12 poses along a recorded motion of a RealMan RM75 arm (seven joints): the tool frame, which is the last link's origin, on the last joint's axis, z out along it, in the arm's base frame.
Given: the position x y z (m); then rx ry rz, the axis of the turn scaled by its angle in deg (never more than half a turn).
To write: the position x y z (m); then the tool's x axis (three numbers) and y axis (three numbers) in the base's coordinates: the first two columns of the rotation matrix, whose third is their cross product. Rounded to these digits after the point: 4 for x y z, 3 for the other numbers.
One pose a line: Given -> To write
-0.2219, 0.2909, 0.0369, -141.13, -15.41, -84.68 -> -0.2219, 0.2909, 0.0369, 0.467, 0.027, 0.884, 0.287, -0.950, -0.123
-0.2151, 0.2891, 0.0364, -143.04, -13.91, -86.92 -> -0.2151, 0.2891, 0.0364, 0.457, 0.032, 0.889, 0.248, -0.964, -0.093
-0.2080, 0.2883, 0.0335, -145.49, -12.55, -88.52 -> -0.2080, 0.2883, 0.0335, 0.455, 0.041, 0.889, 0.208, -0.976, -0.061
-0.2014, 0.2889, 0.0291, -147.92, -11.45, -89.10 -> -0.2014, 0.2889, 0.0291, 0.463, 0.050, 0.885, 0.175, -0.984, -0.035
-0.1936, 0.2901, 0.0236, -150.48, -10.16, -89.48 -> -0.1936, 0.2901, 0.0236, 0.473, 0.058, 0.879, 0.140, -0.990, -0.010
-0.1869, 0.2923, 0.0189, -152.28, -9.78, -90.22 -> -0.1869, 0.2923, 0.0189, 0.476, 0.070, 0.877, 0.119, -0.993, 0.015
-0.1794, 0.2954, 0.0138, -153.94, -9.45, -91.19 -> -0.1794, 0.2954, 0.0138, 0.476, 0.083, 0.875, 0.098, -0.994, 0.041
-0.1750, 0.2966, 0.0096, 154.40, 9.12, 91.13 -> -0.1750, 0.2966, 0.0096, 0.479, 0.092, 0.873, 0.083, -0.995, 0.059
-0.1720, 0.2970, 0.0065, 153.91, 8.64, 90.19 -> -0.1720, 0.2970, 0.0065, 0.485, 0.096, 0.869, 0.071, -0.995, 0.070
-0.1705, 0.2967, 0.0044, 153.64, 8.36, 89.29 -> -0.1705, 0.2967, 0.0044, 0.492, 0.100, 0.865, 0.063, -0.995, 0.079
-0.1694, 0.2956, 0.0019, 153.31, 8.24, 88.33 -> -0.1694, 0.2956, 0.0019, 0.499, 0.105, 0.860, 0.055, -0.994, 0.090
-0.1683, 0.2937, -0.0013, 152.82, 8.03, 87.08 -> -0.1683, 0.2937, -0.0013, 0.507, 0.113, 0.854, 0.045, -0.993, 0.105
